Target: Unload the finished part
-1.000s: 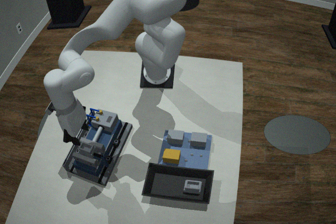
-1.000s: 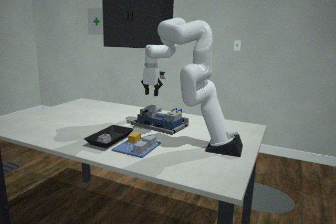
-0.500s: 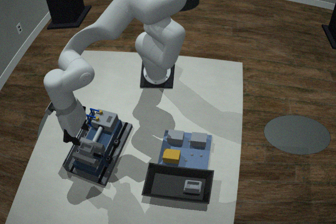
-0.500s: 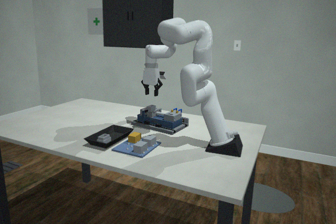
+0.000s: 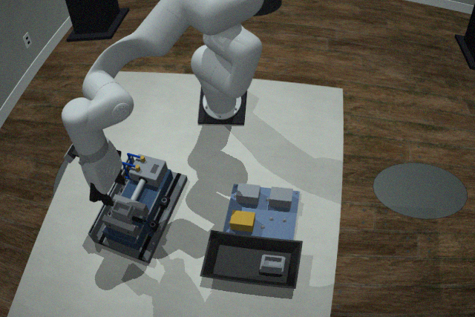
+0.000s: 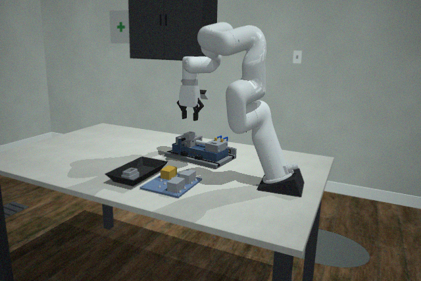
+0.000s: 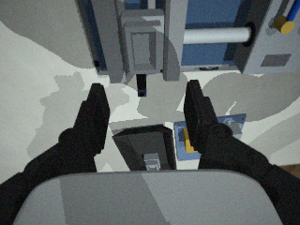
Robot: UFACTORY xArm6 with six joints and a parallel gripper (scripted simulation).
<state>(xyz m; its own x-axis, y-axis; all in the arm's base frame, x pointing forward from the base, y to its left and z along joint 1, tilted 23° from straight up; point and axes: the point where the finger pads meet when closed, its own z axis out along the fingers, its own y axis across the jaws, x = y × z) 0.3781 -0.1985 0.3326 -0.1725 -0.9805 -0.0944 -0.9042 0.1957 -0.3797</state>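
The silver rod lies 12 cm below my hand, 8 cm behind it and 2 cm to the left of it. Also, from my hand: grey actuator 15 cm behind, 12 cm below, 3 cm to the left; blue fixture plate 36 cm to the left, 19 cm below, 9 cm behind; yellow block 31 cm to the left, 17 cm below, 5 cm behind.
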